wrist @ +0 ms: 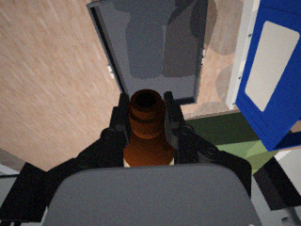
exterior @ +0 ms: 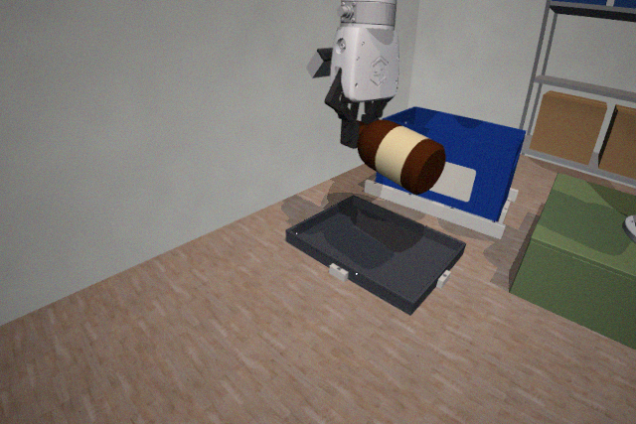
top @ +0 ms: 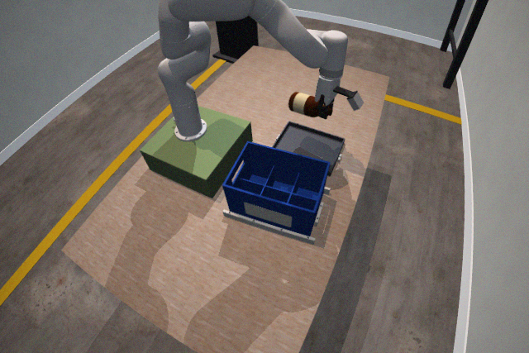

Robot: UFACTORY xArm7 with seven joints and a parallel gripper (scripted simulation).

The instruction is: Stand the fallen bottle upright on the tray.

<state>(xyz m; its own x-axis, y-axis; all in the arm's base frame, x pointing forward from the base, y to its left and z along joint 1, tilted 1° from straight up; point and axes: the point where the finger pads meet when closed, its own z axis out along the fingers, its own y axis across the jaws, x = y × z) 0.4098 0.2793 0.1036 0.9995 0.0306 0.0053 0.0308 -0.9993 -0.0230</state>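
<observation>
Now: the brown bottle 5 cm behind my hand and 1 cm below it. Round my hand: dark grey tray 4 cm behind, 2 cm to the right, 19 cm below; then blue crate 1 cm ahead, 30 cm to the right, 12 cm below.
</observation>
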